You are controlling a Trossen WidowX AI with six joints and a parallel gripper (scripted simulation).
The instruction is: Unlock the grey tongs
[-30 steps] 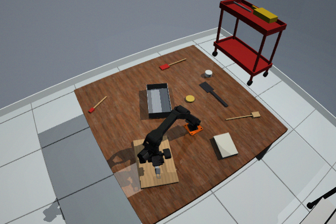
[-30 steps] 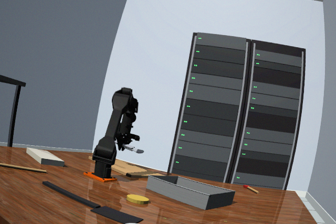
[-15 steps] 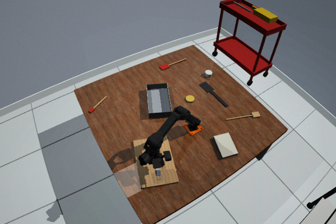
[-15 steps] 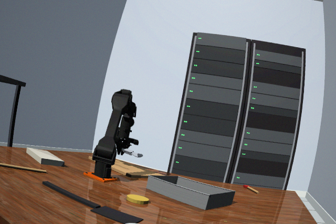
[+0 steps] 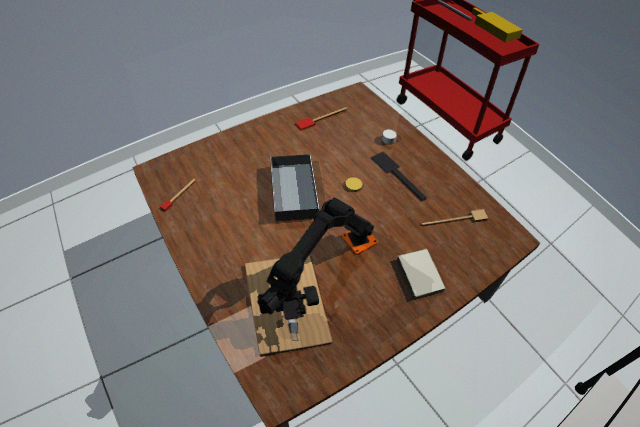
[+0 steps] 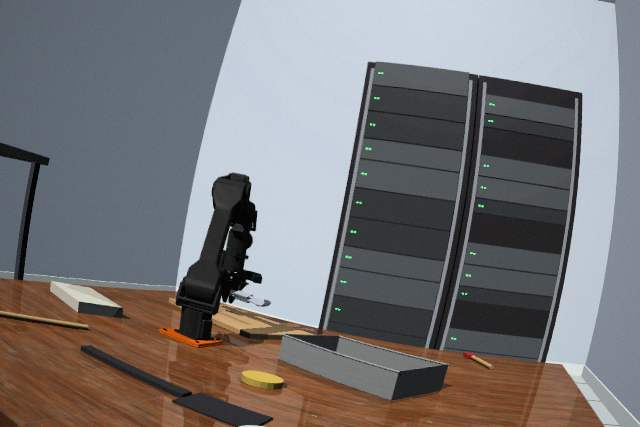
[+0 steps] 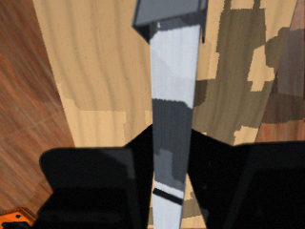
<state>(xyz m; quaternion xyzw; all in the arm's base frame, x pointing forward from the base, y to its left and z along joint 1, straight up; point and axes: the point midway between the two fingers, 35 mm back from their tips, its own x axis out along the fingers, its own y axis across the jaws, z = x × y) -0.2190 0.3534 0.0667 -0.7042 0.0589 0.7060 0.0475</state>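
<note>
The wooden board lies 50 mm ahead of my gripper tip, 10 mm to the right of it and 40 mm below it. Also, from my gripper tip: pale block: 10 mm behind, 500 mm to the right, 30 mm below; then yellow disc: 480 mm ahead, 450 mm to the right, 40 mm below; then grey roasting tin: 530 mm ahead, 200 mm to the right, 20 mm below.
</note>
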